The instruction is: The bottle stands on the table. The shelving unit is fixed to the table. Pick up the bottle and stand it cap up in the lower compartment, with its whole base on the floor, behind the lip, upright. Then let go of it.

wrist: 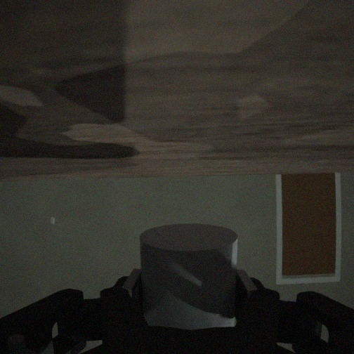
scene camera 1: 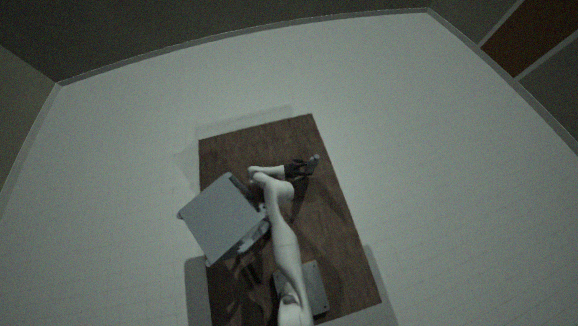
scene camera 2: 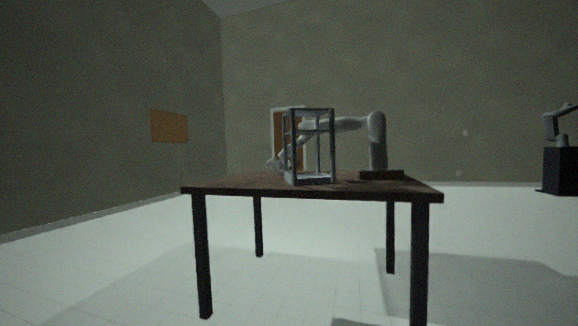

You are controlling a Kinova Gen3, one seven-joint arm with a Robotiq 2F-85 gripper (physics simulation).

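Seen in the pictures: arm's base, origin of its link: (scene camera 1: 290, 292) (scene camera 2: 378, 170).
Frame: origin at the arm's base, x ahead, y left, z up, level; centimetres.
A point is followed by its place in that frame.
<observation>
The grey bottle (scene camera 1: 312, 165) {z 13.2, x 53.1, y -28.0 cm} (wrist: 189, 280) is between the fingers of my gripper (scene camera 1: 307, 168) {z 3.0, x 55.3, y -29.6 cm} (wrist: 188, 285), which is shut on it. In the wrist view the table is at the top and the bottle's flat round base faces it, with wall showing between them, so the bottle is held clear of the table. Its pale cap end shows in scene camera 1; its exact tilt is hard to tell. The grey shelving unit (scene camera 1: 222, 215) {z 33.1, x 37.7, y 12.2 cm} (scene camera 2: 332, 150) {z 12.1, x 24.1, y 20.5 cm} stands apart from the bottle. Its lower compartment shows in scene camera 2 with a low lip. The bottle cannot be made out in scene camera 2.
The brown table (scene camera 1: 332, 225) {z -4.3, x 22.9, y -30.7 cm} (scene camera 2: 240, 192) {z -6.2, x 65.9, y 38.7 cm} (wrist: 200, 100) carries the unit and the arm's base plate (scene camera 1: 316, 285) {z -0.8, x -0.8, y -12.7 cm}. The arm (scene camera 1: 285, 240) {z 31.7, x 24.1, y -6.4 cm} passes close beside the unit's top panel. The table's long edge lies near the bottle in scene camera 1.
</observation>
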